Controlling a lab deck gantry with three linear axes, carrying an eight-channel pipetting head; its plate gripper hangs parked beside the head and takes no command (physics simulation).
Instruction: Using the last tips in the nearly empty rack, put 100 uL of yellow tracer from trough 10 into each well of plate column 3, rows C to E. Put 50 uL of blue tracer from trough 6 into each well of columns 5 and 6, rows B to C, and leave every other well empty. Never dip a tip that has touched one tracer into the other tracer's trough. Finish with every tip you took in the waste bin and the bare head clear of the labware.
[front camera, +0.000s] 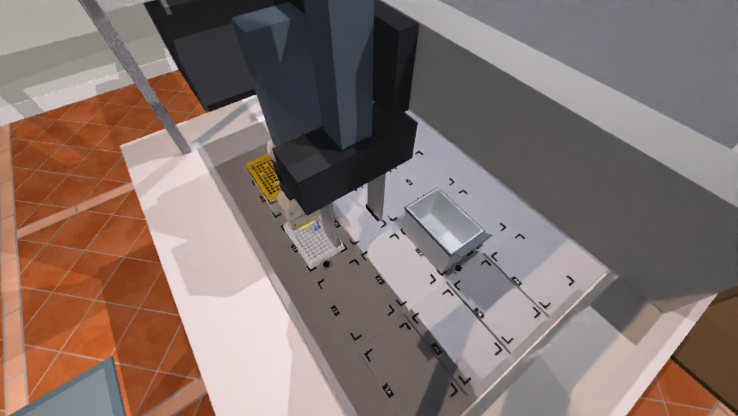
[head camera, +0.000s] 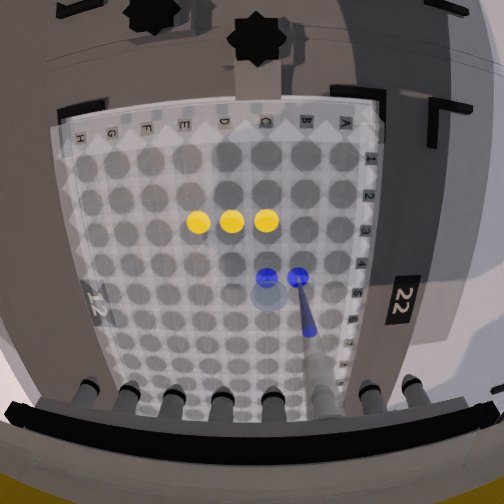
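The clear plate (front camera: 315, 247) (head camera: 65, 200) lies under the head. In the head view, yellow liquid shows in C3 (head camera: 266, 220), D3 (head camera: 232, 221) and E3 (head camera: 198, 222). Blue discs show at C5 (head camera: 266, 278) and B5 (head camera: 298, 277). One nozzle bears a tip (head camera: 305, 307) with blue in its lower part, its end at B5; the depth is unclear. Seven nozzles are bare. The pipetting head (front camera: 301, 206) is partly hidden in the front view. The yellow tip rack (front camera: 264, 175) is partly covered. The troughs are hidden. My parked gripper (front camera: 360, 230) is open, its fingers apart.
The grey waste bin (front camera: 444, 222) stands to the right of the plate in the front view. The gripper's dark block (front camera: 351, 165) hangs beside the head. Black locating knobs (head camera: 256, 38) (head camera: 151, 14) stand beyond the plate's column 1 edge in the head view.
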